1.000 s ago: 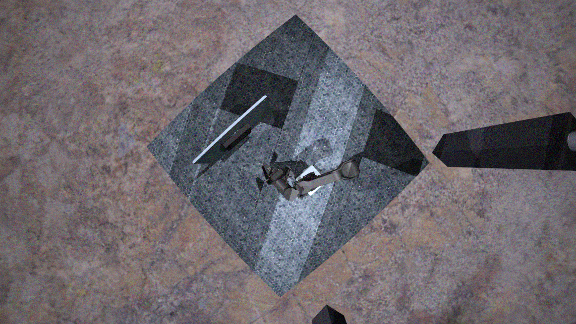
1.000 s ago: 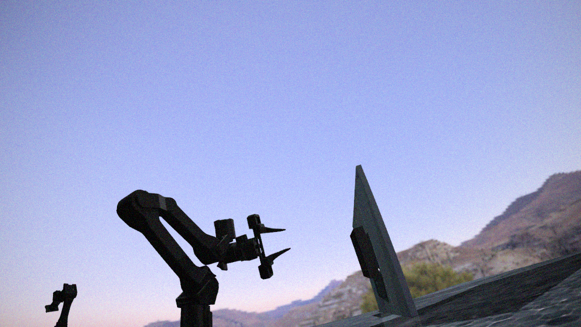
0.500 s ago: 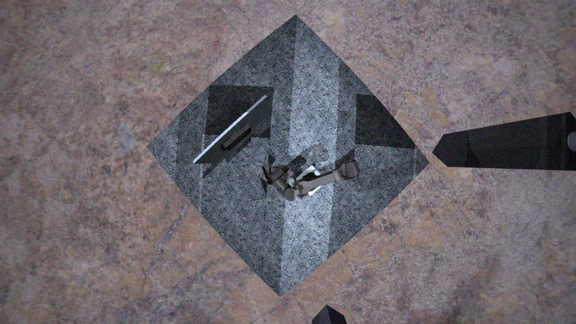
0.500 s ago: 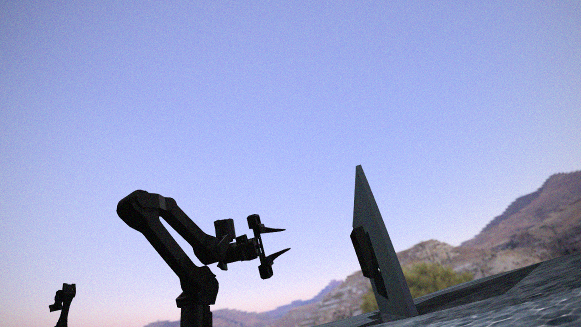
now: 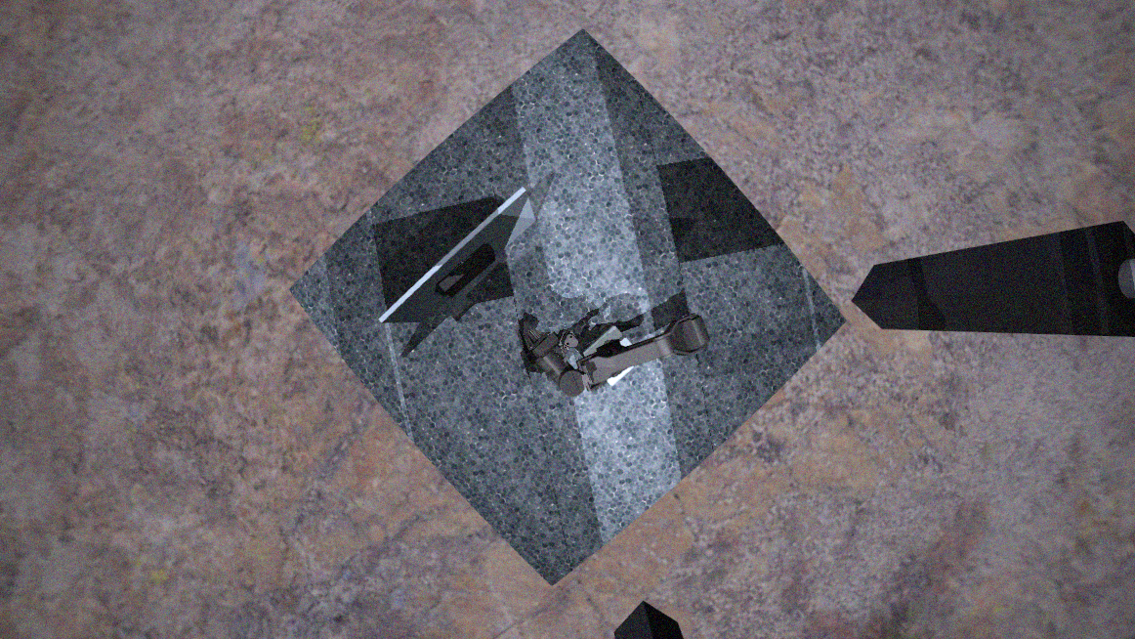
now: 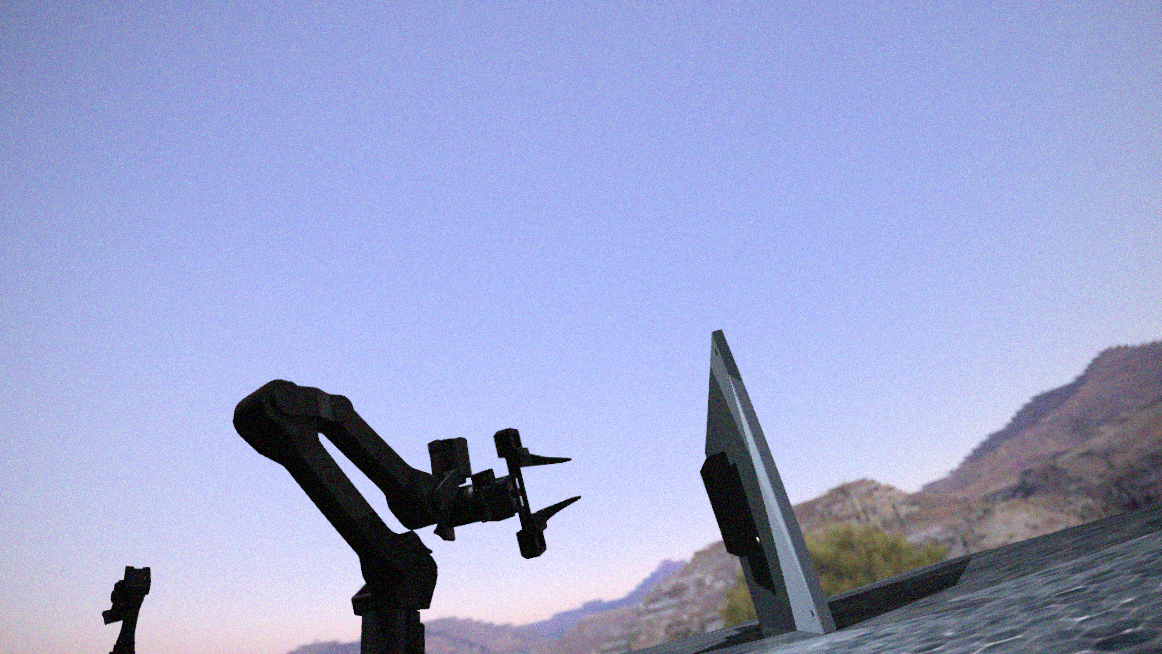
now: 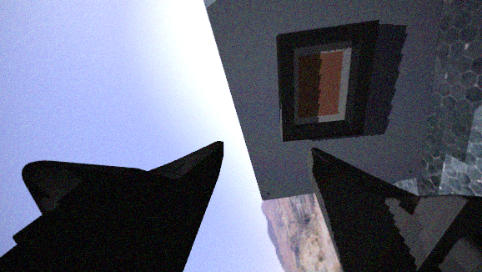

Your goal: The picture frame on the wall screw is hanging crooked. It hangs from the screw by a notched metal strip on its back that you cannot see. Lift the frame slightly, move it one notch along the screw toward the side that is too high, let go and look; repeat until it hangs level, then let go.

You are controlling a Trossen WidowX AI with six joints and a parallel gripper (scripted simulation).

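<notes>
The picture frame is 20 cm ahead of my gripper tip, 9 cm below it and 2 cm to the right of it. From my gripper tip the other things lie so: wall panel 21 cm ahead, 10 cm below, 3 cm to the right.
</notes>
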